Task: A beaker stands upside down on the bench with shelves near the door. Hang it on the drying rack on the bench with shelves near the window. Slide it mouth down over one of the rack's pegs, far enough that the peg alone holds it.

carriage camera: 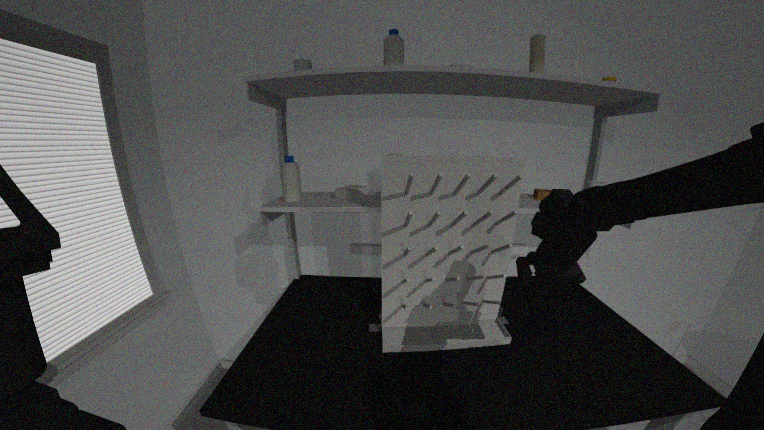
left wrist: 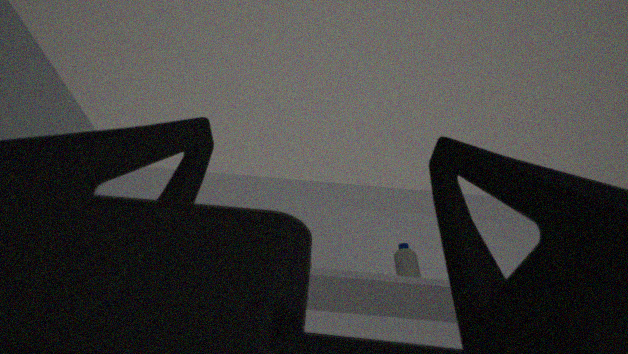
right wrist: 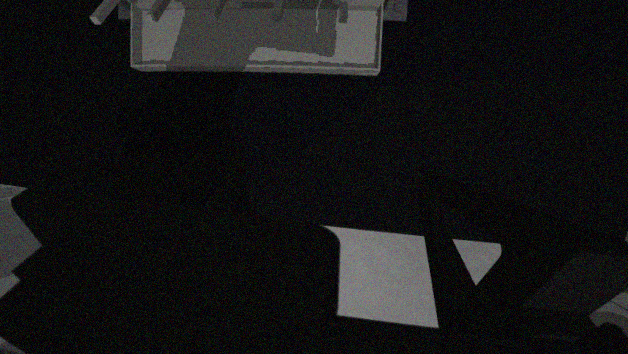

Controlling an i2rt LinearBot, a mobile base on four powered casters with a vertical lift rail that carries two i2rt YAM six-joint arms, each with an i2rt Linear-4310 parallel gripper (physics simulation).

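Frame: origin at the left arm's base, x ahead, y left, z up, level; centimetres.
Seen in the pictures: left gripper, fingertip midpoint: (left wrist: 321, 141); right gripper, fingertip midpoint: (carriage camera: 536, 287) (right wrist: 333, 169).
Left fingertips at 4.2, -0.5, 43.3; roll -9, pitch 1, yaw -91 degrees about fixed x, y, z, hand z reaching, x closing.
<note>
A point is followed by its place in that frame, as x, y, z.
The pale drying rack (carriage camera: 449, 164) @(65.4, -51.8, 37.1) (right wrist: 310, 71) @(54.8, -65.4, -22.5) stands upright on the dark bench, with several rows of pegs and a tray at its foot. A shadow falls across its lower pegs and tray. No peg carries a beaker that I can make out. The beaker cannot be made out in these views. My right gripper (carriage camera: 551, 273) (right wrist: 333, 169) @(40.3, -69.9, 10.5) is open and empty, over the bench to the right of the rack; its dark fingers blend into the bench in the right wrist view. My left gripper (left wrist: 321, 141) @(4.2, -0.5, 43.3) is open and empty, raised at the far left, away from the rack.
The upper shelf (carriage camera: 449, 82) @(83.1, -55.0, 65.8) bears a blue-capped bottle (carriage camera: 394, 50) @(82.5, -35.2, 76.7), a tan cylinder (carriage camera: 537, 53) @(83.3, -88.3, 78.5) and small items. The lower shelf (carriage camera: 326, 209) @(71.5, -11.6, 21.2) behind the rack bears another blue-capped bottle (carriage camera: 290, 181) @(79.9, 4.7, 30.1) and an orange-brown block (carriage camera: 542, 193) @(86.5, -98.3, 25.1). A window with blinds (carriage camera: 58, 176) @(56.2, 96.8, 38.4) is at the left.
</note>
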